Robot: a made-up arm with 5 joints.
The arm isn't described. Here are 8 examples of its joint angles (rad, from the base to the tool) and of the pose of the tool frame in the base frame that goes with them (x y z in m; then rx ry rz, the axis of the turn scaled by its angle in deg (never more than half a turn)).
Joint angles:
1: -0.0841 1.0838 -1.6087 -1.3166 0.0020
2: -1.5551 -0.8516 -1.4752 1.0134 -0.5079
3: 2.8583 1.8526 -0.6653 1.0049 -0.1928
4: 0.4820 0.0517 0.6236 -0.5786 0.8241
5: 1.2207 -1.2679 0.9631 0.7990 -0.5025
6: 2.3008 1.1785 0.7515 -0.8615 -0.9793
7: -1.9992 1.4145 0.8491 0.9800 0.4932
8: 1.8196 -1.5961 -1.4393 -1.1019 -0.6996
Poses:
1: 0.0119 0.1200 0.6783 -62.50 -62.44 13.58
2: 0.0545 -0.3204 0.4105 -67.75 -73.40 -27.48
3: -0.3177 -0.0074 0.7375 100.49 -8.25 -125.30
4: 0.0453 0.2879 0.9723 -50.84 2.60 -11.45
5: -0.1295 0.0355 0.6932 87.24 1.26 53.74
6: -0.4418 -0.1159 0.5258 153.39 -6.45 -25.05
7: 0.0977 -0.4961 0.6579 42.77 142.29 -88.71
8: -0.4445 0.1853 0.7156 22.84 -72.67 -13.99
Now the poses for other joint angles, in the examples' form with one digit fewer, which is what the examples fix.
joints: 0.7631 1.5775 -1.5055 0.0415 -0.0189
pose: 0.144 0.053 0.827 4.6 -33.2 115.8
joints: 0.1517 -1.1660 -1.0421 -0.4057 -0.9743
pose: 0.138 0.260 0.731 -35.0 -62.6 -22.3
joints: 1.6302 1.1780 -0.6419 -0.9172 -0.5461
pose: -0.282 -0.040 0.760 110.1 79.2 -110.7
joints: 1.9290 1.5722 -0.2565 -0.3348 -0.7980
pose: -0.363 0.007 0.791 114.3 11.3 -96.7
